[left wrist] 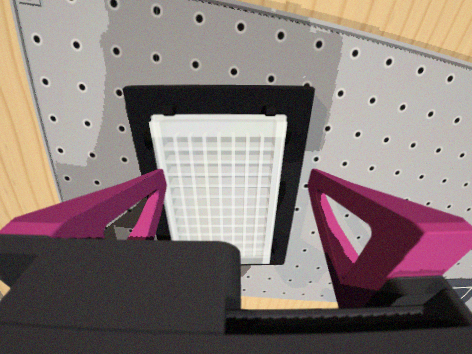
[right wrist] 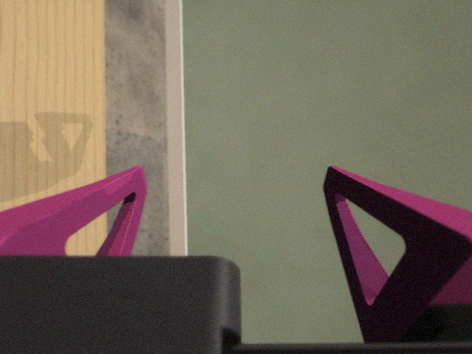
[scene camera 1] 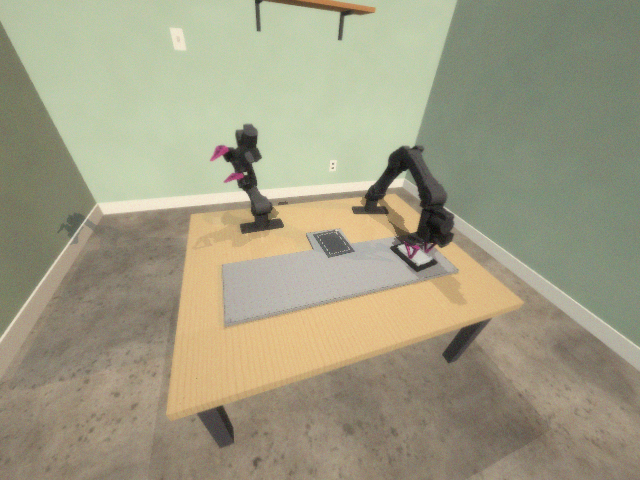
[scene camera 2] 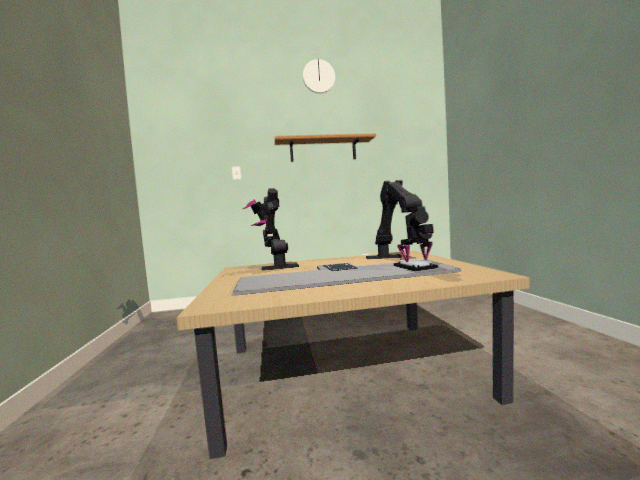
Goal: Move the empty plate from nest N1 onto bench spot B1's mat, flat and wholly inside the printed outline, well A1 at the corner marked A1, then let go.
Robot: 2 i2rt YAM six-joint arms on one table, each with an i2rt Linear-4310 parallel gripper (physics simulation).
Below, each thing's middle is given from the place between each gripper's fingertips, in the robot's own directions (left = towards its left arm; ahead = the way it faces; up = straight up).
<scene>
My left hand is 3 cm past the well plate (left wrist: pixel 223 171), 1 cm to the right of it and 1 cm above it. From my left hand the other things lie so: black holder (left wrist: pixel 169 109) 3 cm behind, 2 cm below, 1 cm to the left; black flat rectangle (left wrist: pixel 142 101) 3 cm behind, 2 cm below, 1 cm to the left.
The well plate lies 410 mm ahead of my right hand, 730 mm to the left of it and 250 mm below it. From my right hand the other things lie so: black holder (410 mm ahead, 730 mm to the left, 260 mm below); then black flat rectangle (410 mm ahead, 730 mm to the left, 270 mm below).
</scene>
